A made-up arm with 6 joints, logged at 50 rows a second.
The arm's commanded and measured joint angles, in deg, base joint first. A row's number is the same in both.
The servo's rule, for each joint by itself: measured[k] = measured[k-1] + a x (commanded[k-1-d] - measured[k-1]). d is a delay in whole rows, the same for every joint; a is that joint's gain. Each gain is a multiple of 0.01, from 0.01 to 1. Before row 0 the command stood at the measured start. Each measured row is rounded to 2 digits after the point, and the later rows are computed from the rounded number. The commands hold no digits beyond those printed.
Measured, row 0:
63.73, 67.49, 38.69, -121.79, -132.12, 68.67
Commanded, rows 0 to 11:
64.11, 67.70, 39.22, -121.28, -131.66, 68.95
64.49, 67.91, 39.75, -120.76, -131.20, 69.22
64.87, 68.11, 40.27, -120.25, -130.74, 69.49
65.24, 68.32, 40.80, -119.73, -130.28, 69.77
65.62, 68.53, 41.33, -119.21, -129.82, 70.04
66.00, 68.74, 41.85, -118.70, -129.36, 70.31
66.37, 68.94, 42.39, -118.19, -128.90, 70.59
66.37, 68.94, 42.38, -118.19, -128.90, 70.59
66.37, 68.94, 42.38, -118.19, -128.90, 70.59
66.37, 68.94, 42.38, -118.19, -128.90, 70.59
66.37, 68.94, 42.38, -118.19, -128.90, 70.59
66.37, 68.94, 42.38, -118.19, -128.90, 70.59
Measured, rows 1 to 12:
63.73, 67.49, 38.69, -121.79, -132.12, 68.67
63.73, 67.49, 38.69, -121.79, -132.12, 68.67
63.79, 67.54, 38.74, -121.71, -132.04, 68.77
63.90, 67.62, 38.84, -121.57, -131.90, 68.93
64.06, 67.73, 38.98, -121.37, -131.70, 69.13
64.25, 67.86, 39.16, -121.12, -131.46, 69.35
64.47, 68.01, 39.38, -120.83, -131.18, 69.59
64.71, 68.17, 39.63, -120.51, -130.87, 69.84
64.98, 68.34, 39.91, -120.16, -130.54, 70.10
65.20, 68.47, 40.16, -119.86, -130.26, 70.27
65.39, 68.57, 40.38, -119.61, -130.03, 70.38
65.55, 68.65, 40.58, -119.40, -129.84, 70.45
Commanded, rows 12 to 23:
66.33, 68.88, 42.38, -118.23, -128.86, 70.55
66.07, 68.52, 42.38, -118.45, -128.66, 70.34
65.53, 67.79, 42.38, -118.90, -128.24, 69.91
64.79, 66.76, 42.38, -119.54, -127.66, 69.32
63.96, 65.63, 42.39, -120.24, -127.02, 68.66
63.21, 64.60, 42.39, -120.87, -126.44, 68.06
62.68, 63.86, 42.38, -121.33, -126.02, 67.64
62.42, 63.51, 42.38, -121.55, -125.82, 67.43
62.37, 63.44, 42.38, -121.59, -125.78, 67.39
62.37, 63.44, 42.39, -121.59, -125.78, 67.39
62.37, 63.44, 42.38, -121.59, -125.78, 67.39
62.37, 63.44, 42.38, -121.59, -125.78, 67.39
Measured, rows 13 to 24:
65.68, 68.71, 40.76, -119.22, -129.68, 70.50
65.79, 68.76, 40.92, -119.07, -129.55, 70.53
65.88, 68.79, 41.07, -118.94, -129.43, 70.54
65.91, 68.73, 41.20, -118.87, -129.30, 70.47
65.85, 68.52, 41.32, -118.87, -129.12, 70.27
65.68, 68.13, 41.43, -118.97, -128.87, 69.94
65.40, 67.58, 41.53, -119.16, -128.56, 69.49
65.05, 66.92, 41.62, -119.42, -128.20, 68.99
64.67, 66.25, 41.70, -119.71, -127.83, 68.52
64.31, 65.65, 41.77, -119.99, -127.49, 68.14
64.00, 65.16, 41.83, -120.23, -127.20, 67.88
63.74, 64.78, 41.89, -120.43, -126.96, 67.71

